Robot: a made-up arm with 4 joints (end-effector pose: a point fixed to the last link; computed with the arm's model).
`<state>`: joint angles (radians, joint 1 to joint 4).
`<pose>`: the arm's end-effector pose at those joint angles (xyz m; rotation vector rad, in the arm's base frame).
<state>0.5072 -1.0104 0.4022 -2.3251</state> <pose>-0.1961 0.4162 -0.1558 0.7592 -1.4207 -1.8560</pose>
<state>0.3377 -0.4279 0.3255 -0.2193</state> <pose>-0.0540 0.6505 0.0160 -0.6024 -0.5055 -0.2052</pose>
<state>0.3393 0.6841 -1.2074 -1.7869</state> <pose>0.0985 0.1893 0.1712 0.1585 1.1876 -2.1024</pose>
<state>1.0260 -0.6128 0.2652 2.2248</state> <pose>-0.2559 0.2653 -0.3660 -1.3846 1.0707 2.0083</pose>
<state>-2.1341 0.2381 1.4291 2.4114</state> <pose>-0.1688 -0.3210 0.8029 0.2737 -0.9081 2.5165</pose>
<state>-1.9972 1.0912 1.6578 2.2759</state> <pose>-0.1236 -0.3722 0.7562 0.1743 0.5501 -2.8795</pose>
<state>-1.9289 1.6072 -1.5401 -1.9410</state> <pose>0.1280 -0.0771 0.3120 -0.5965 2.9345 0.5232</pose>
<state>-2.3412 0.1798 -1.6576 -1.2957</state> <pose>0.0443 -0.0761 0.3131 -1.7714 -1.6206 -0.7225</pose>
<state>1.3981 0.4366 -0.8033 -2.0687</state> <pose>0.0703 0.1750 -0.0311 -0.6086 -0.5168 -2.3785</pose>
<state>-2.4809 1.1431 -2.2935 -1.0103</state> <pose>-0.0189 -0.0838 0.3426 -0.5857 -1.8046 -0.8202</pose>
